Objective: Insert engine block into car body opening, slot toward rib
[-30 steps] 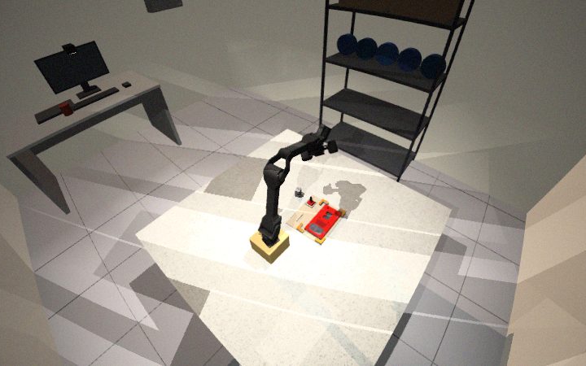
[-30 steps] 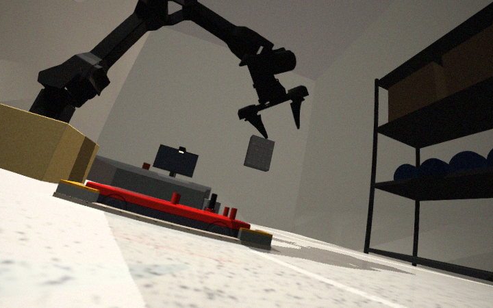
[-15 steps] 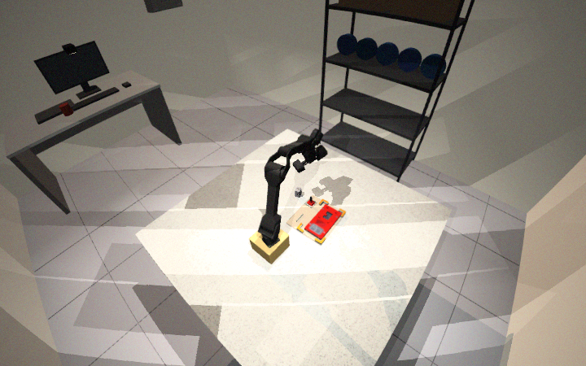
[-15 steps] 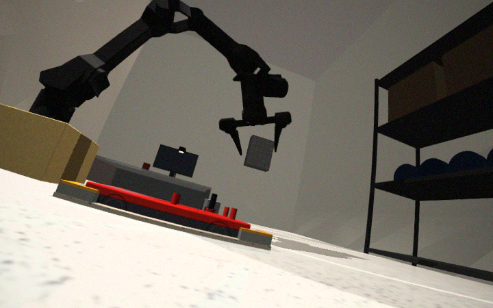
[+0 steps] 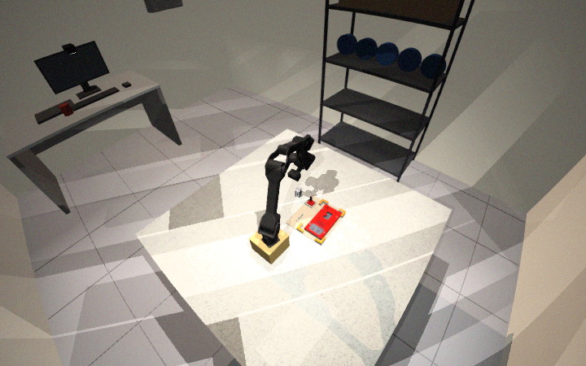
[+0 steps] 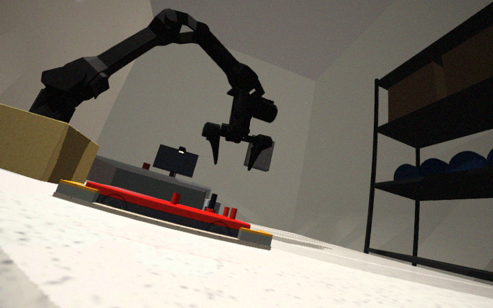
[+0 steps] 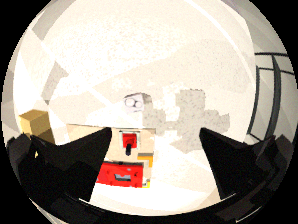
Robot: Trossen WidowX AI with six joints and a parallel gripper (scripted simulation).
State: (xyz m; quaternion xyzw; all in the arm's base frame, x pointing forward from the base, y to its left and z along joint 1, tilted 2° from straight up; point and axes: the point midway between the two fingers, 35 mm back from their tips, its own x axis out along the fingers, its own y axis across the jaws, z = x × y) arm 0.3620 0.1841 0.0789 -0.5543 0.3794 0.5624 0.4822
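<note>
The engine block is 30 mm behind my gripper tip and 120 mm below it.
</note>
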